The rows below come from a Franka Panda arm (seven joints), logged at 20 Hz.
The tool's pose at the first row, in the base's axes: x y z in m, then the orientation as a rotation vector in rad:
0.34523 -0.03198 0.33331 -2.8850 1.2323 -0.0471
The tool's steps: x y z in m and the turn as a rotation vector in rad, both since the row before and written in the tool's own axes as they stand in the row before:
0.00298 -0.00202 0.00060 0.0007 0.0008 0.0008
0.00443 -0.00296 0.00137 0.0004 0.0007 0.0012
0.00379 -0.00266 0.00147 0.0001 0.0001 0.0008
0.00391 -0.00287 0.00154 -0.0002 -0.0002 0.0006
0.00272 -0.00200 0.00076 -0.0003 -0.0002 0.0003
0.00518 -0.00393 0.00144 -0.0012 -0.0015 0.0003
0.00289 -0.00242 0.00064 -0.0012 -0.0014 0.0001
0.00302 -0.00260 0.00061 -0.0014 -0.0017 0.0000
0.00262 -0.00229 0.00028 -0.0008 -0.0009 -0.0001
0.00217 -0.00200 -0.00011 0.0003 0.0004 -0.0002
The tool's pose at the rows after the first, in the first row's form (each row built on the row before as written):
0.34877 -0.03274 0.33282 -2.8842 1.2333 -0.0487
0.35401 -0.03391 0.33162 -2.8833 1.2350 -0.0500
0.35859 -0.03483 0.33030 -2.8827 1.2361 -0.0502
0.36341 -0.03570 0.32892 -2.8824 1.2370 -0.0498
0.36676 -0.03630 0.32827 -2.8824 1.2375 -0.0493
0.37322 -0.03736 0.32704 -2.8827 1.2382 -0.0464
0.37698 -0.03779 0.32651 -2.8832 1.2386 -0.0436
0.38096 -0.03820 0.32601 -2.8838 1.2389 -0.0403
0.38443 -0.03853 0.32582 -2.8842 1.2389 -0.0385
0.38737 -0.03873 0.32600 -2.8842 1.2386 -0.0393

